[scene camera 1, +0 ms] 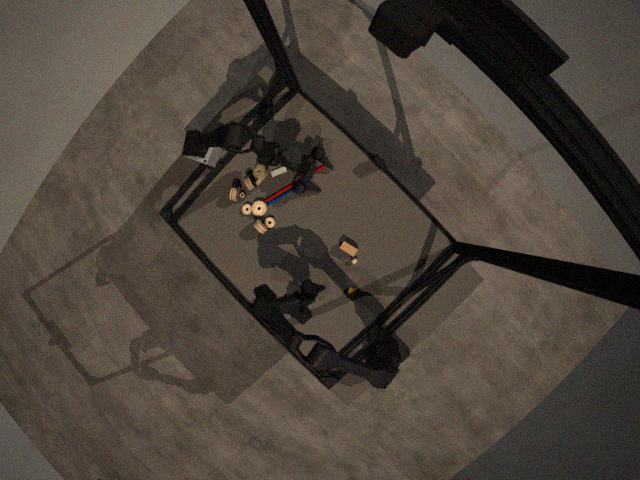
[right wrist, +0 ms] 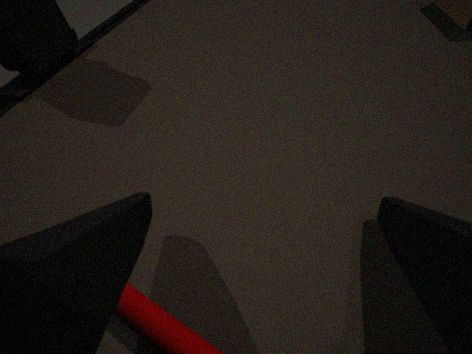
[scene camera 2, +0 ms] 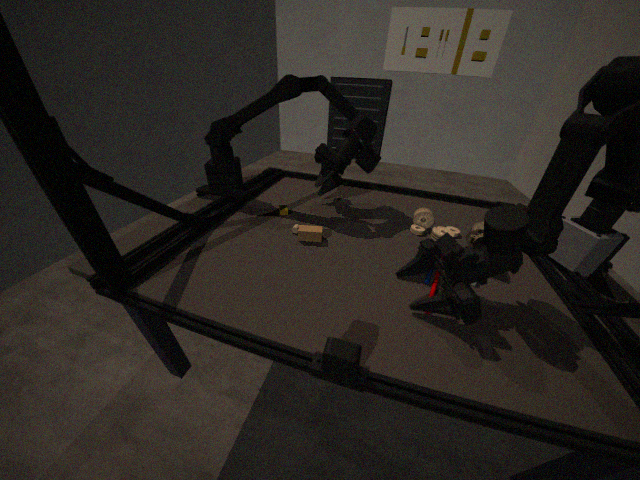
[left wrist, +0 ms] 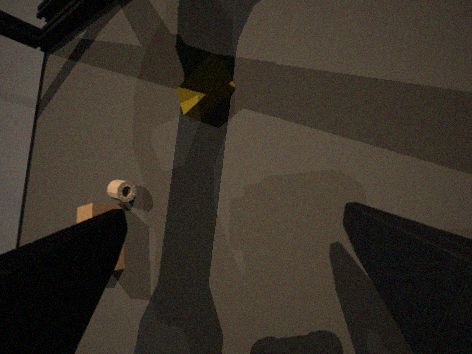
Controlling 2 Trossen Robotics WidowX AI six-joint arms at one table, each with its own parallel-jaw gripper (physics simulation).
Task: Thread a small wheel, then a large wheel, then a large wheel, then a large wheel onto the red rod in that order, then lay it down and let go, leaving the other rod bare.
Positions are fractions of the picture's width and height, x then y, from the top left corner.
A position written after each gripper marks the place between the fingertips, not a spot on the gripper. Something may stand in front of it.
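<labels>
The left gripper is out of frame in the right wrist view; it is visible in scene camera 1 (0.50,0.61), scene camera 2 (0.50,0.40) and the left wrist view (0.50,0.61). The right gripper is out of frame in the left wrist view; it is visible in scene camera 1 (0.51,0.38), scene camera 2 (0.63,0.60) and the right wrist view (0.56,0.58).
</labels>
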